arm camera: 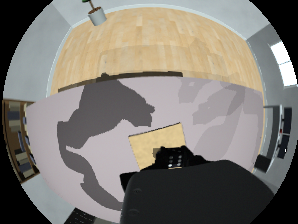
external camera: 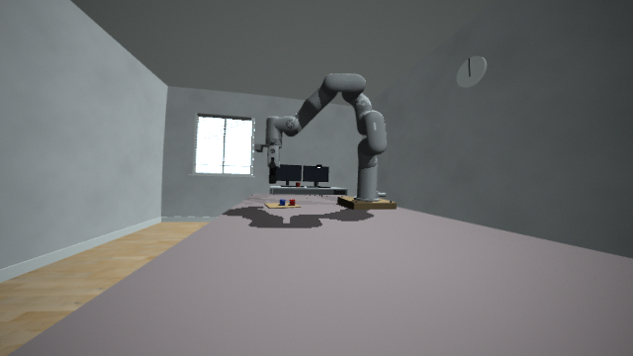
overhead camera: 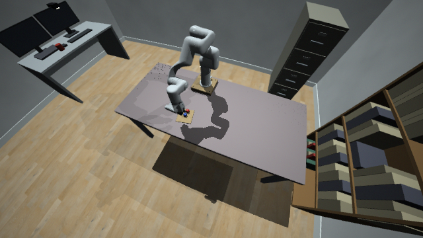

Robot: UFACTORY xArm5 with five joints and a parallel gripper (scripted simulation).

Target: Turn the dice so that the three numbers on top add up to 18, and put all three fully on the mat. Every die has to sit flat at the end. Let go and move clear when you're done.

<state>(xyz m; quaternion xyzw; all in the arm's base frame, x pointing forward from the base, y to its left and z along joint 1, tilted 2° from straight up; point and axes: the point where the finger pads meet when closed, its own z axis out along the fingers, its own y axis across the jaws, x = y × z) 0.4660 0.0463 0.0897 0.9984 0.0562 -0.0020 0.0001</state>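
Right now the blue die is 110 mm below my hand and 50 mm behind it. The rest, counted from my hand: tan mat (120 mm below, 50 mm behind); then black die (10 mm below); then red die (110 mm below, 90 mm behind, 10 mm to the right).
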